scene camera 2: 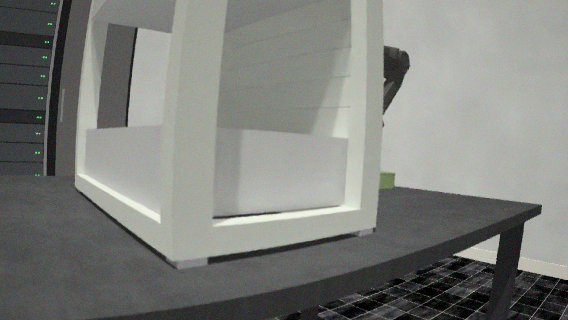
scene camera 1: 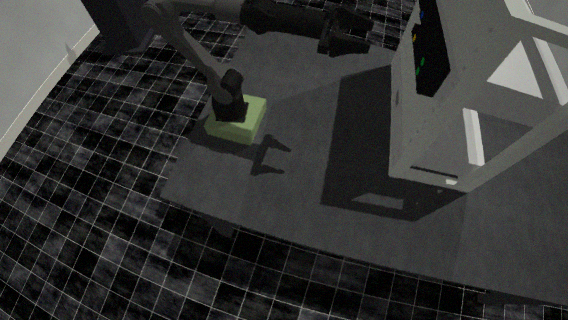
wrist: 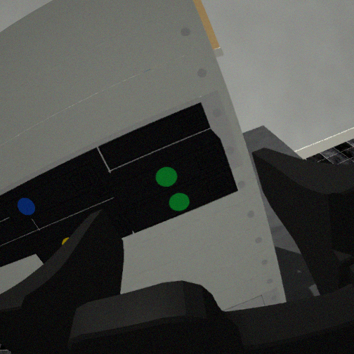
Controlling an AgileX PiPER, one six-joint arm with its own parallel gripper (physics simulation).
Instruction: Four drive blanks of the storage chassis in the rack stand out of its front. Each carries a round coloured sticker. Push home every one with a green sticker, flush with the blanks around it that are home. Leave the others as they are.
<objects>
My gripper shows in scene camera 1 and in the wrist view; in scene camera 2 it is hidden by a pale rack. A pale rack shows in scene camera 2 (263, 113), in scene camera 1 and in the wrist view. One and the same spot on my gripper: (scene camera 1: 340, 44) is (wrist: 314, 251). One and the same spot on the pale rack: (wrist: 166, 144) is (scene camera 1: 441, 62).
</objects>
